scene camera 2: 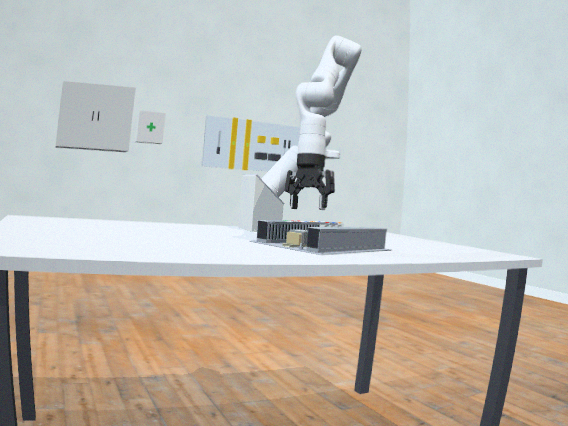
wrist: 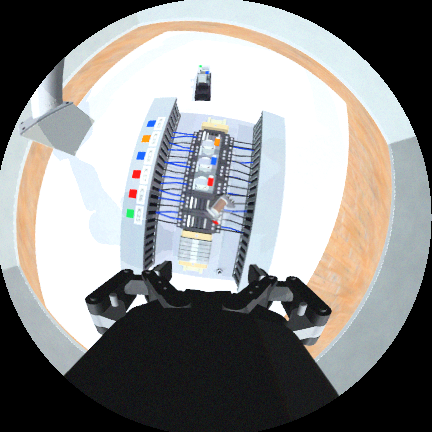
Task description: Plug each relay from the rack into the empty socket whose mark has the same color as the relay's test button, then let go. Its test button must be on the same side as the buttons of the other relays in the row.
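Places are measured from the arm's base along level axes (x up, y back, z right), in metres.
Pixels of known places: gripper, fingertip midpoint: (scene camera 2: 307, 209) (wrist: 209, 271); arm's base at its link origin: (scene camera 2: 266, 191).
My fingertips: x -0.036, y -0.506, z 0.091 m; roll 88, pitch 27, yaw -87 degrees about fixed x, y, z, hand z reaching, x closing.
Observation:
For each thing: its top centre in the pictures, then the offset to it from my fingertips.
- loose relay at its top centre: (wrist: 221, 207) dx -0.047, dy +0.019, dz -0.070 m
- far blue mark at its top centre: (wrist: 150, 123) dx -0.041, dy +0.180, dz -0.135 m
- black rack at its top centre: (wrist: 202, 79) dx -0.081, dy +0.187, dz -0.310 m
- green button at its top centre: (wrist: 200, 65) dx -0.056, dy +0.209, dz -0.334 m
- blue button at its top centre: (wrist: 206, 72) dx -0.056, dy +0.180, dz -0.313 m
My gripper (scene camera 2: 309, 202) (wrist: 209, 271) is open and empty, high above the panel. A loose relay (wrist: 219, 206) lies tilted over the right side of the two empty sockets at the near end of the row, beside the red and green marks; red shows at its lower edge. Relays with orange (wrist: 217, 142), blue (wrist: 213, 161) and red (wrist: 210, 181) test buttons sit in the row, buttons on the right. The far-end socket, by the far blue mark (wrist: 151, 123), looks empty. The black rack (wrist: 203, 93) holds relays with a green button (wrist: 200, 66) and a blue button (wrist: 207, 73).
Slotted wire ducts, left (wrist: 164, 107) (scene camera 2: 272, 231) and right (wrist: 272, 150) (scene camera 2: 350, 240), flank the sockets. The left one carries the colored marks. Terminal blocks (wrist: 194, 249) stand at the near end. The robot's base (scene camera 2: 265, 205) (wrist: 57, 127) stands left of the panel in the wrist view.

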